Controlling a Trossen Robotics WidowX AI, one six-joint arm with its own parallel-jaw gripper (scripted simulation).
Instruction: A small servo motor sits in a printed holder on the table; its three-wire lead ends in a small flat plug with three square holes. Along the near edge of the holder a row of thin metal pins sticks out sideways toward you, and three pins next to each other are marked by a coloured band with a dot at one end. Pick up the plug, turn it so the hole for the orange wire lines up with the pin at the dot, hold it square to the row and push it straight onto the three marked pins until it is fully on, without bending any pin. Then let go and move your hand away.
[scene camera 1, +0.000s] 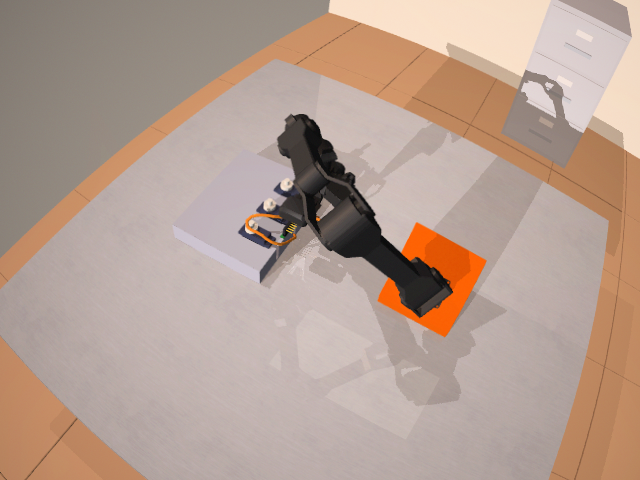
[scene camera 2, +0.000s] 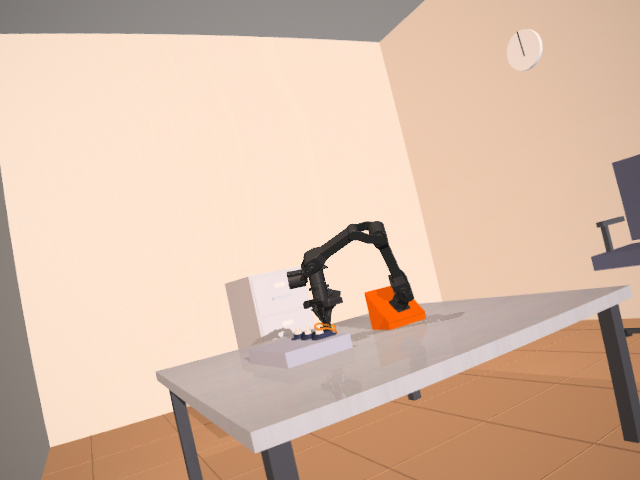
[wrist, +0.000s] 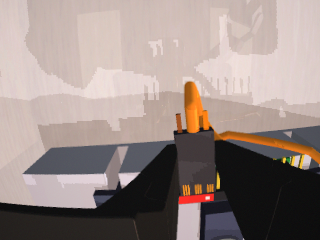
In view: the gripper (scene camera 1: 310, 215) and a grey printed holder (scene camera 1: 210, 224).
The gripper shows as well in scene camera 2 (scene camera 2: 327, 325) and in the wrist view (wrist: 195, 150).
